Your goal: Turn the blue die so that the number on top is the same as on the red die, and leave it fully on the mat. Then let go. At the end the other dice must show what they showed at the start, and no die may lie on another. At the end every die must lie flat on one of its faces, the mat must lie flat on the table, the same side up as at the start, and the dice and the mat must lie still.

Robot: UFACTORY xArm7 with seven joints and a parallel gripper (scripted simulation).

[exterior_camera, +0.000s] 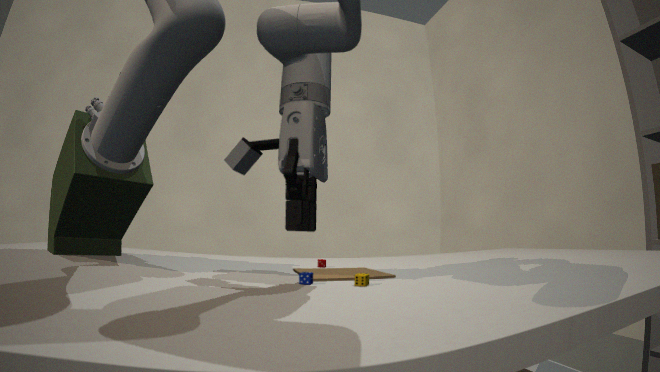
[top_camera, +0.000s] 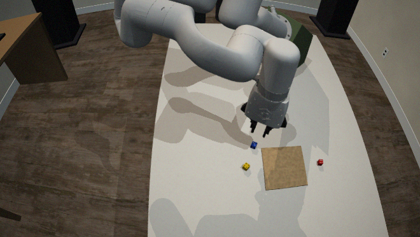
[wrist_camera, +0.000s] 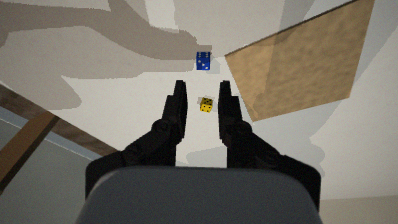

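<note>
The blue die lies 1 cm ahead of my hand and 9 cm below it. The rest, counted from my hand: mat 9 cm ahead, 8 cm to the left, 9 cm below; then red die 11 cm ahead, 21 cm to the left, 9 cm below; then yellow die 7 cm ahead, 4 cm to the right, 9 cm below.
</note>
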